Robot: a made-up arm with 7 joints. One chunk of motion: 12 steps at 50 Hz.
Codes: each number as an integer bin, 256 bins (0 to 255) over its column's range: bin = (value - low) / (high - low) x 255, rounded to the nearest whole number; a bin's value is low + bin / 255 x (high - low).
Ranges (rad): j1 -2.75..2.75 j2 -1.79..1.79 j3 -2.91..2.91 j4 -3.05..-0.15 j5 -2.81..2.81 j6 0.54..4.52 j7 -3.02..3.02
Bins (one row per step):
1: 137 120 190 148 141 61 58
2: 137 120 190 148 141 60 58
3: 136 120 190 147 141 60 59
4: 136 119 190 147 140 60 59
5: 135 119 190 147 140 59 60
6: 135 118 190 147 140 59 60
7: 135 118 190 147 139 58 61
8: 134 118 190 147 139 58 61
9: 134 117 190 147 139 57 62
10: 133 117 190 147 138 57 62
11: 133 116 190 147 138 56 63
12: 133 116 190 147 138 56 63
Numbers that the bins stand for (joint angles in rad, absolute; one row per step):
1: 0.2049 -0.1053 1.4265 -1.3669 0.2975 1.4921 -1.6462
2: 0.2049 -0.1053 1.4265 -1.3669 0.2975 1.4765 -1.6462
3: 0.1833 -0.1053 1.4265 -1.3782 0.2975 1.4765 -1.6225
4: 0.1833 -0.1193 1.4265 -1.3782 0.2755 1.4765 -1.6225
5: 0.1618 -0.1193 1.4265 -1.3782 0.2755 1.4609 -1.5988
6: 0.1618 -0.1334 1.4265 -1.3782 0.2755 1.4609 -1.5988
7: 0.1618 -0.1334 1.4265 -1.3782 0.2535 1.4453 -1.5751
8: 0.1402 -0.1334 1.4265 -1.3782 0.2535 1.4453 -1.5751
9: 0.1402 -0.1474 1.4265 -1.3782 0.2535 1.4296 -1.5515
10: 0.1186 -0.1474 1.4265 -1.3782 0.2314 1.4296 -1.5515
11: 0.1186 -0.1615 1.4265 -1.3782 0.2314 1.4140 -1.5278
12: 0.1186 -0.1615 1.4265 -1.3782 0.2314 1.4140 -1.5278

